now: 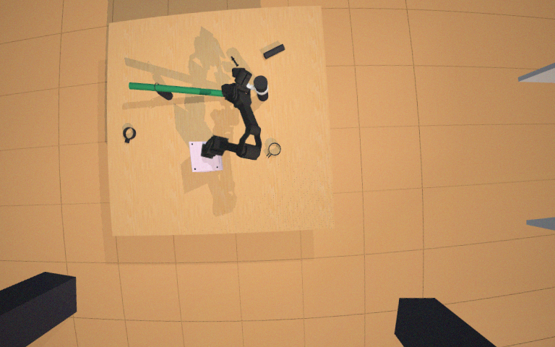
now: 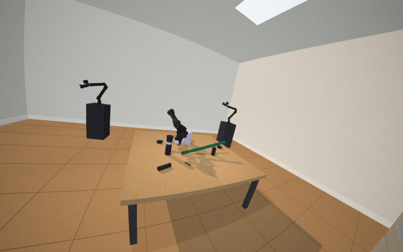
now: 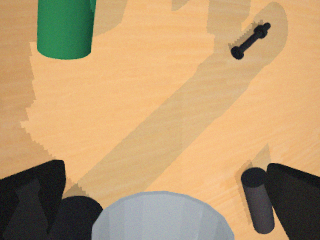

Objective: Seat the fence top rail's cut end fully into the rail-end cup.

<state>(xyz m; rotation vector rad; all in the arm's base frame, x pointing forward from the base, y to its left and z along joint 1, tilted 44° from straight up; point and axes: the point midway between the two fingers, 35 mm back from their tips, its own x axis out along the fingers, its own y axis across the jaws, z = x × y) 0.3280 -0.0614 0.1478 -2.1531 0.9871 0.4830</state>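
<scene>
My gripper tip is 20 mm past the white rail-end cup, 40 mm to the left of it and 20 mm below it. Also, from my gripper tip: black cylinder (250 mm ahead, 150 mm to the right, 100 mm below); small dark line post (40 mm behind, 440 mm to the left, 10 mm below); small black bolt (180 mm ahead, 70 mm to the left, 110 mm below).
</scene>
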